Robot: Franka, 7 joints.
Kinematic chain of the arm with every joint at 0, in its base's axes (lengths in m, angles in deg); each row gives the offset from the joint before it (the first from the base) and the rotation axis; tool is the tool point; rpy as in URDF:
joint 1: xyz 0 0 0.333 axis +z
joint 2: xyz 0 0 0 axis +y
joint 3: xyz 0 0 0.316 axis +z
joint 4: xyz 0.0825 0 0 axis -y
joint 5: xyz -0.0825 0 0.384 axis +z
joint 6: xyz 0 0 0 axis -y
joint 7: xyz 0.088 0 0 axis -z
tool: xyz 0 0 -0.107 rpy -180 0 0
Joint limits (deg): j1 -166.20..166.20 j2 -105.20..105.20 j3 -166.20..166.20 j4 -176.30..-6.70 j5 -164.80..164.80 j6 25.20..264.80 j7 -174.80..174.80
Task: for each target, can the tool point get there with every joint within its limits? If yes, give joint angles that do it. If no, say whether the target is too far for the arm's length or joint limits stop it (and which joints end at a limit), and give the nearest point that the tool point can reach.
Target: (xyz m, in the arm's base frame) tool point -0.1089 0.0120 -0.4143
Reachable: no: joint limits stop it (at a limit: joint 1, joint 2) | nearest point -0.1305 0.0190 -0.3384 | short by 0.079 m
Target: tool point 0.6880 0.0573 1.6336
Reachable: no: too far | nearest point 0.4008 0.0334 1.0908 | short by 0.615 m
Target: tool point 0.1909 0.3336 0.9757
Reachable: yes | joints 138.71 3.68 -100.48 -41.06 -126.98 209.44 -1.04
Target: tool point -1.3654 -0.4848 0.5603
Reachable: no: too far | nearest point -0.7987 -0.2836 0.4660 | short by 0.609 m
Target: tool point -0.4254 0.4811 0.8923
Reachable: yes | joints -76.36 -46.82 -80.18 -35.33 59.40 156.20 -42.40
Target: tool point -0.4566 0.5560 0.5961
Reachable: yes | joints 135.81 59.62 20.33 -21.23 -116.14 61.41 -13.33
